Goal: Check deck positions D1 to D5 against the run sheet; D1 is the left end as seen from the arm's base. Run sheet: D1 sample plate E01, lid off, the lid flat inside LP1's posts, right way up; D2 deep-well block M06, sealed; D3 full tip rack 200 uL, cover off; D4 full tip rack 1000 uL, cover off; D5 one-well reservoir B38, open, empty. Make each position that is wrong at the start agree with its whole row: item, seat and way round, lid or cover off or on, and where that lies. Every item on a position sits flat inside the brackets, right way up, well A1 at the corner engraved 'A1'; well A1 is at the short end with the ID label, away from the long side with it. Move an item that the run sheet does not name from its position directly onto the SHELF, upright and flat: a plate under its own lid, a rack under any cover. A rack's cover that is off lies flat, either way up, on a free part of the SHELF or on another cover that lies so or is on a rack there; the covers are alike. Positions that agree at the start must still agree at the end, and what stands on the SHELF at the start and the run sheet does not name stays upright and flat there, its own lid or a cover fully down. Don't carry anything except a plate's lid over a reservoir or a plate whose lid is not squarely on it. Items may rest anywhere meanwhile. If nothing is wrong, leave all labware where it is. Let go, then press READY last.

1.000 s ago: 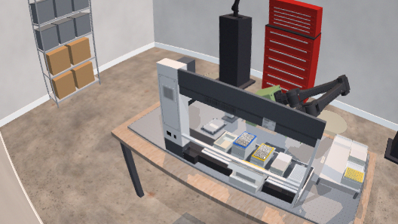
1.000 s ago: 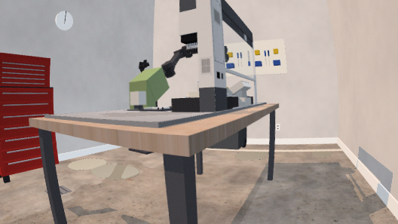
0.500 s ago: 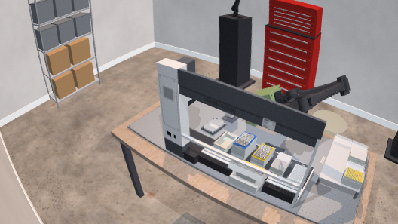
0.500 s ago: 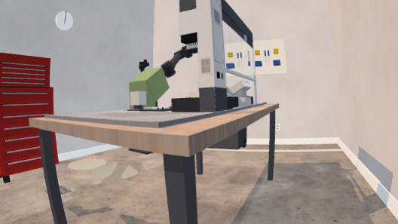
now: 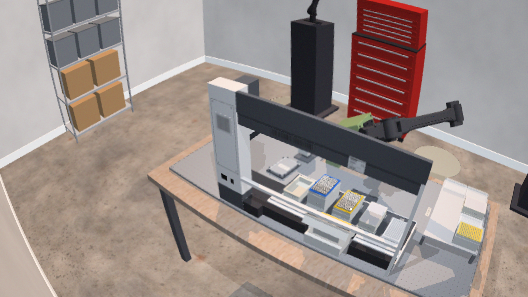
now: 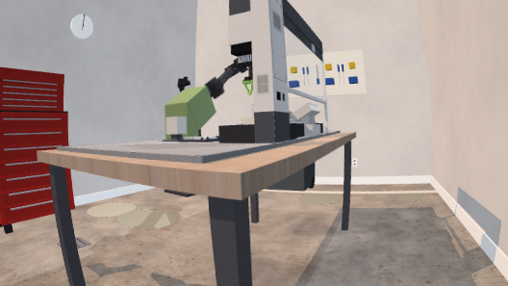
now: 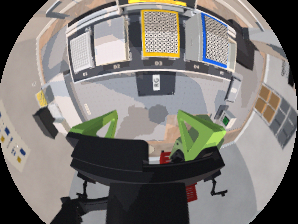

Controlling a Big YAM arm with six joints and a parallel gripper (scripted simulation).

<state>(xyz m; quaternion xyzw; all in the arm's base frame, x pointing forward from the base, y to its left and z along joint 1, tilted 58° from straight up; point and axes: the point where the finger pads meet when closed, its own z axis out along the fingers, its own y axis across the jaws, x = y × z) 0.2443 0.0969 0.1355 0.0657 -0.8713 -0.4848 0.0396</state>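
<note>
The deep-well block is 14 cm below my hand, 13 cm ahead of it and 10 cm to the left of it. From my hand the other things lie so: sample plate (23 cm to the left, 16 cm below, 12 cm ahead); yellow-framed tip rack (15 cm ahead, 12 cm below, 1 cm to the right); blue-framed tip rack (17 cm ahead, 14 cm to the right, 10 cm below).
</note>
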